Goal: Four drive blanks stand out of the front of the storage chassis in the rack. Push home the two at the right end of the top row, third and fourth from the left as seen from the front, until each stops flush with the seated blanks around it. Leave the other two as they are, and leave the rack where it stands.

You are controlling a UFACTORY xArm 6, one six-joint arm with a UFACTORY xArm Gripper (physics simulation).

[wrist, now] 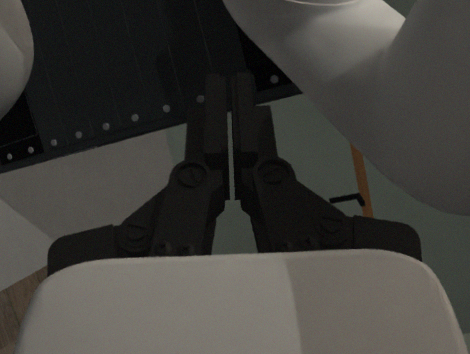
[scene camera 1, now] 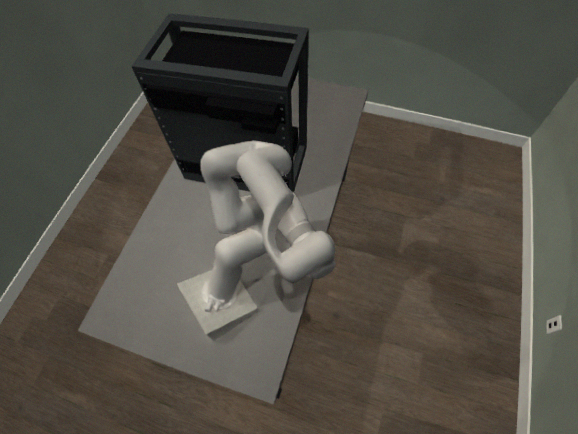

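Pixels of known places: gripper, fingertip midpoint: [wrist: 228, 101]; arm's base, origin of the base link: [scene camera 1: 219, 294].
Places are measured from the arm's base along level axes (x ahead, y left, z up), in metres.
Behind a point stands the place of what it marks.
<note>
The dark rack [scene camera 1: 210, 75] {x 0.495, y 0.082, z 0.546 m} [wrist: 120, 121] {x 0.486, y -0.135, z 0.215 m} stands at the upper left in the scene view; in the wrist view its screw-dotted edge runs diagonally across the upper left. Its front is very dark, and the storage chassis and the four drive blanks cannot be told apart in either view. My gripper [wrist: 228, 101] {x 0.233, y -0.155, z 0.413 m} is shut and empty. In the wrist view its fingertips overlap the rack's screw-dotted edge; the distance between them cannot be told. In the scene view the gripper is hidden by the arm, whose links cover the rack's lower right front.
The arm's base plate [scene camera 1: 220, 322] {x -0.098, y -0.042, z 0.021 m} sits on a grey mat [scene camera 1: 150, 280] {x 0.010, y 0.308, z -0.076 m}, which extends under the rack. Wood floor [scene camera 1: 425, 225] lies to the right, bounded by green walls. In the wrist view, pale arm links flank the gripper and an orange strip [wrist: 362, 180] shows at right.
</note>
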